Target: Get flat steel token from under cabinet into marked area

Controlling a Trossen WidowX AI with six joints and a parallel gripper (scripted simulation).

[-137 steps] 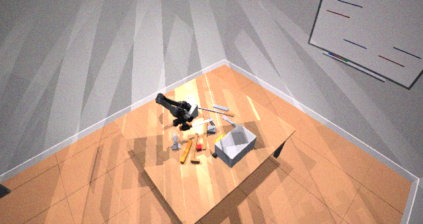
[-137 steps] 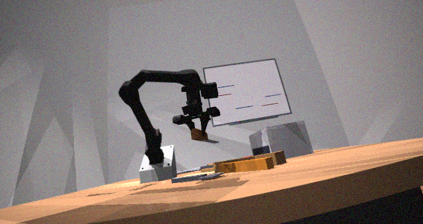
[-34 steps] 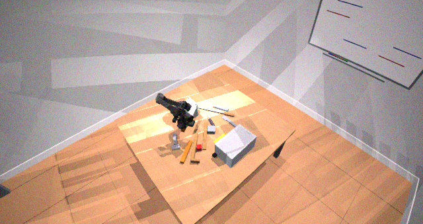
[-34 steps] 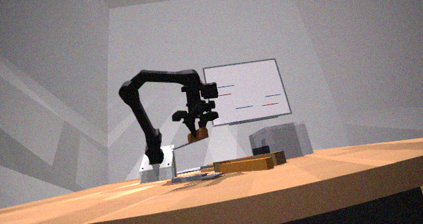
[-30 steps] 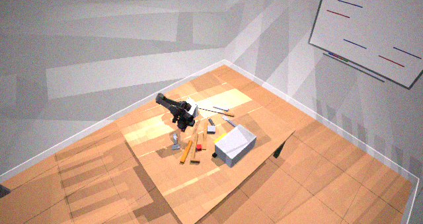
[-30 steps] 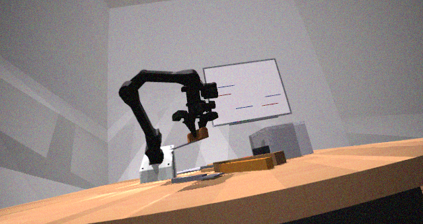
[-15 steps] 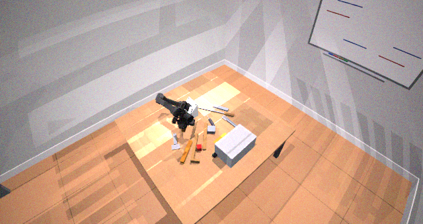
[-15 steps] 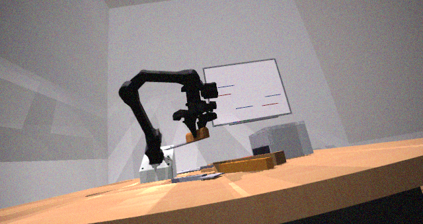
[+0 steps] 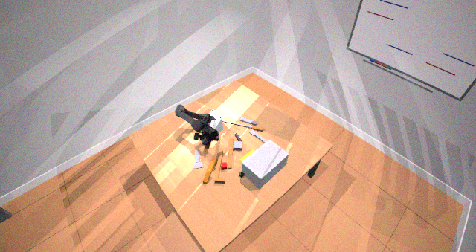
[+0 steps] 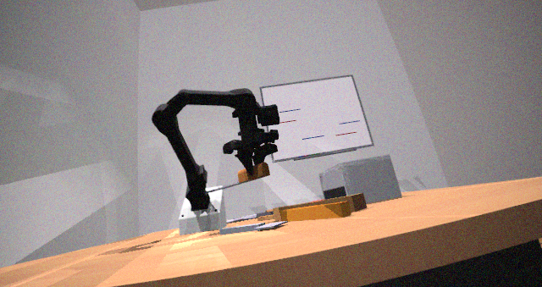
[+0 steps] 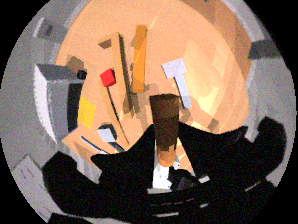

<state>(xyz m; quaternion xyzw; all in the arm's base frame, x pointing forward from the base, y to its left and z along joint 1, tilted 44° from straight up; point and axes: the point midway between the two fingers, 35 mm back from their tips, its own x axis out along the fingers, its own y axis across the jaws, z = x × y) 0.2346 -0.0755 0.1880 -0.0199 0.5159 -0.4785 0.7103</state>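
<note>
Right now my gripper tip is 130 mm short of the orange bar, 80 mm to the left of it and 130 mm above it. Also, from my gripper tip: thin wooden stick: 90 mm ahead, 140 mm to the left, 140 mm below; red block: 170 mm ahead, 20 mm to the left, 120 mm below; grey block: 80 mm ahead, 230 mm to the left, 130 mm below.
</note>
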